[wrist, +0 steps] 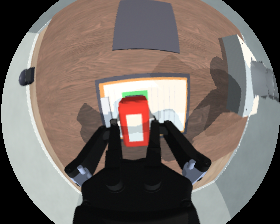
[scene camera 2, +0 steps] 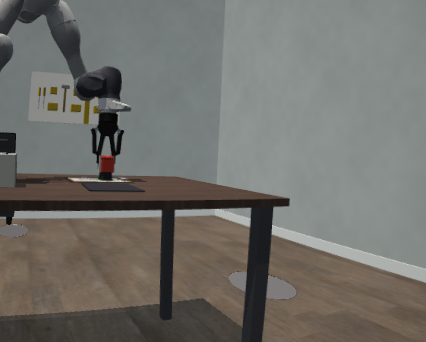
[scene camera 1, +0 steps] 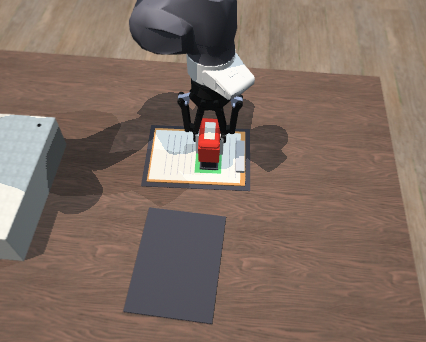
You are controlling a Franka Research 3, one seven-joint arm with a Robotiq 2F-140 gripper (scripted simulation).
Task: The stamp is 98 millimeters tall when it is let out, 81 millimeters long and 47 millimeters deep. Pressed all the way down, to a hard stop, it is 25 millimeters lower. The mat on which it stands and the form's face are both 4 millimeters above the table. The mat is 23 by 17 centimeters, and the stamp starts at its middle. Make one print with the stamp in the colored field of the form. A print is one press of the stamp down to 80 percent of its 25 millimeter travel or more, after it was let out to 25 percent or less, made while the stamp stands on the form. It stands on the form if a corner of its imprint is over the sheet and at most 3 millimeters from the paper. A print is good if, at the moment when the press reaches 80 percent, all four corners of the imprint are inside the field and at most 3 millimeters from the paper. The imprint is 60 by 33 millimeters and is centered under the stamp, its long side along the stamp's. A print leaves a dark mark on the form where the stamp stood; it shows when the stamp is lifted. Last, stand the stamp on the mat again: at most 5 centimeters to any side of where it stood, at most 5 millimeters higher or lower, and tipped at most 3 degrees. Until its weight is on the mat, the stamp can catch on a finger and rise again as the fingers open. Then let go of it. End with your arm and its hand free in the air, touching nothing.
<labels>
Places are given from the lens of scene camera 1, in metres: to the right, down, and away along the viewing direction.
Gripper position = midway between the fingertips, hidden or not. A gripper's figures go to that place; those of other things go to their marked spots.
gripper (scene camera 1: 209, 149): -0.01, -0.05, 1.01
stamp (scene camera 1: 209, 135): -0.01, -0.08, 0.95
dark grey mat (scene camera 1: 175, 276): -0.07, 0.21, 0.87
white form (scene camera 1: 171, 161): -0.10, -0.02, 1.03
The marked spots on the dark grey mat and the white form are 0.28 m apart.
</labels>
